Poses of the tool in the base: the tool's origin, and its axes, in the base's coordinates. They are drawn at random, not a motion.
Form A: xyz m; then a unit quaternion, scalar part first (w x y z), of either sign.
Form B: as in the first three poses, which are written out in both.
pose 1, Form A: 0.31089, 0.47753, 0.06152, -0.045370, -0.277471, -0.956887, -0.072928
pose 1, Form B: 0.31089, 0.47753, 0.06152, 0.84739, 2.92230, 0.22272
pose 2, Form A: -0.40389, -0.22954, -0.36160, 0.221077, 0.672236, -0.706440, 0.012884
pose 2, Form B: -0.40389, -0.22954, -0.36160, 1.85816, -1.95271, 0.03561
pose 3, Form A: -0.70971, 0.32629, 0.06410, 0.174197, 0.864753, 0.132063, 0.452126
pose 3, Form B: -0.70971, 0.32629, 0.06410, 2.45136, 0.37437, 1.28167
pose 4, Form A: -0.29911, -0.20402, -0.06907, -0.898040, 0.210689, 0.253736, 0.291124
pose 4, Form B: -0.29911, -0.20402, -0.06907, -0.43631, -0.52545, -0.60288
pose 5, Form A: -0.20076, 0.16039, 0.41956, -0.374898, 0.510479, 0.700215, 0.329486
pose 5, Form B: -0.20076, 0.16039, 0.41956, -1.30668, -1.79235, -0.84339
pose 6, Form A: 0.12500, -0.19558, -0.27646, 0.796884, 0.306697, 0.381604, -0.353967
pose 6, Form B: 0.12500, -0.19558, -0.27646, 0.65862, 0.81948, -0.76013
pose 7, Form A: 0.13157, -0.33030, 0.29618, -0.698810, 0.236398, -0.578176, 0.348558
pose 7, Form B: 0.13157, -0.33030, 0.29618, -0.52683, 1.28852, -0.77679
